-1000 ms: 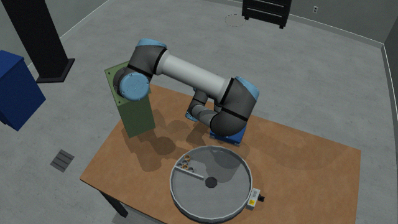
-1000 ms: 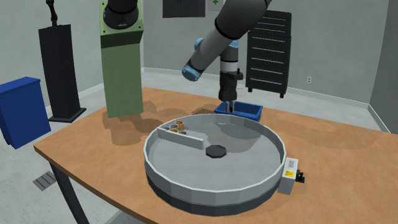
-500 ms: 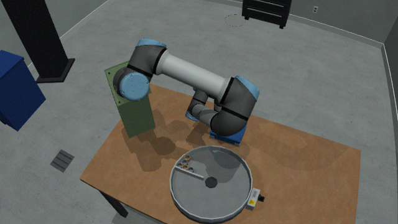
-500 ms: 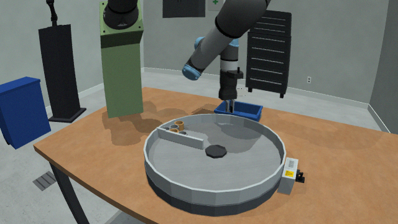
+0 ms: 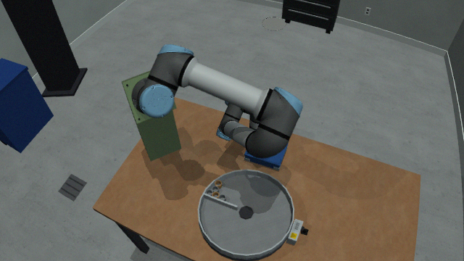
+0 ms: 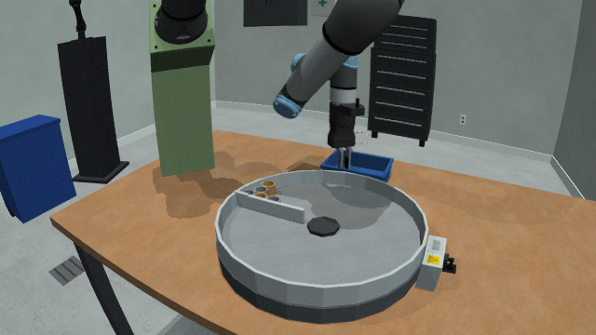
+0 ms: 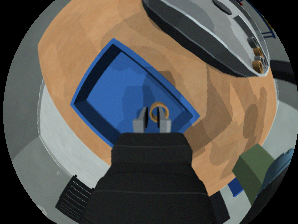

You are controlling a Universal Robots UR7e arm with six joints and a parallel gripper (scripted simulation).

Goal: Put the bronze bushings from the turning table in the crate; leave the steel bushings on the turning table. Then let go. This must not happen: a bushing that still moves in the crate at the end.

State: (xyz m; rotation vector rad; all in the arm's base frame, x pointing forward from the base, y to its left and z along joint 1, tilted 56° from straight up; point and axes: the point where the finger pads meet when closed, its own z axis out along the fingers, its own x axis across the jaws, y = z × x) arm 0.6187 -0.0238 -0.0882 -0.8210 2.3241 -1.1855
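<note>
Right now my hand is 40 mm short of the blue crate and 20 mm above it. The rest, counted from my hand: grey turning table 350 mm to the right, 60 mm behind, 10 mm above.
</note>
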